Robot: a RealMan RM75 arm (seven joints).
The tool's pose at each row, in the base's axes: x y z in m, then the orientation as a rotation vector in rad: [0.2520 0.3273 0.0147 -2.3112 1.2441 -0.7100]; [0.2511 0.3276 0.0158 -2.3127 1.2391 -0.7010]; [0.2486 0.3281 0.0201 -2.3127 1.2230 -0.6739]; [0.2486 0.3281 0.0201 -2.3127 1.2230 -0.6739]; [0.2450 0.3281 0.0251 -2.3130 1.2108 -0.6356]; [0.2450 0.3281 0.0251 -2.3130 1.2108 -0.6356]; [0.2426 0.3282 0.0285 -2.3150 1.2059 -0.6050]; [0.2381 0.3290 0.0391 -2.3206 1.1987 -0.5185]
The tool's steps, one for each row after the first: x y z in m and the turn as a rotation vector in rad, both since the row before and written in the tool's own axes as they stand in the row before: [-0.0004 -0.0002 -0.0014 0.0002 -0.0077 -0.0014]; [-0.0006 -0.0011 -0.0048 0.0044 -0.0242 -0.0024]; [0.0000 0.0000 0.0000 0.0000 0.0000 0.0000]; [-0.0007 -0.0006 -0.0061 0.0003 -0.0307 0.0016]; [0.0000 0.0000 0.0000 0.0000 0.0000 0.0000]; [-0.0007 -0.0005 -0.0041 -0.0038 -0.0226 0.0029]; [-0.0012 -0.0037 -0.0109 -0.0155 -0.0614 0.0114]
